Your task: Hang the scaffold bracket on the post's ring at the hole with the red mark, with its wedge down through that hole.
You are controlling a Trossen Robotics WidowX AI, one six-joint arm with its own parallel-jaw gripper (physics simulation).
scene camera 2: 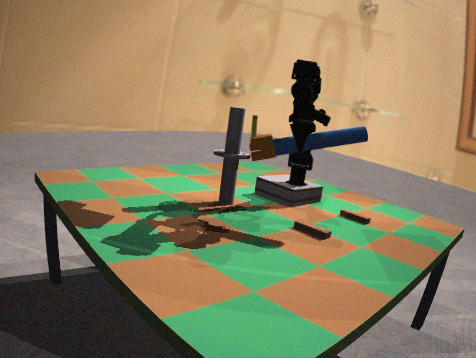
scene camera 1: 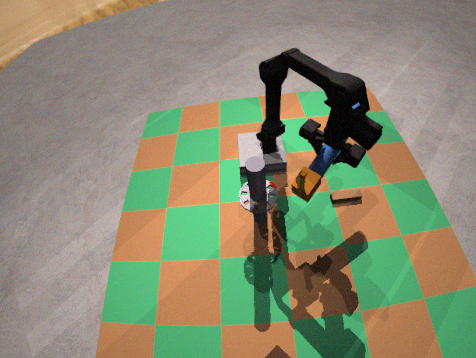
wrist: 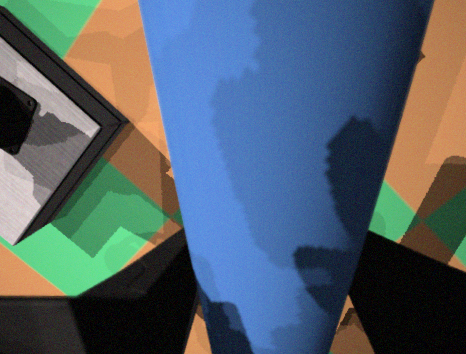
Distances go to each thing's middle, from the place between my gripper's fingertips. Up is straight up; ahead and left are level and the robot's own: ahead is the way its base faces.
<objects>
Right now the scaffold bracket [scene camera 2: 340, 137] is 30 mm to the left of my hand, 30 mm above it and 20 mm behind it. Round my hand: grey post [scene camera 2: 236, 116]: 230 mm to the right, 60 mm below, 30 mm ahead.
</objects>
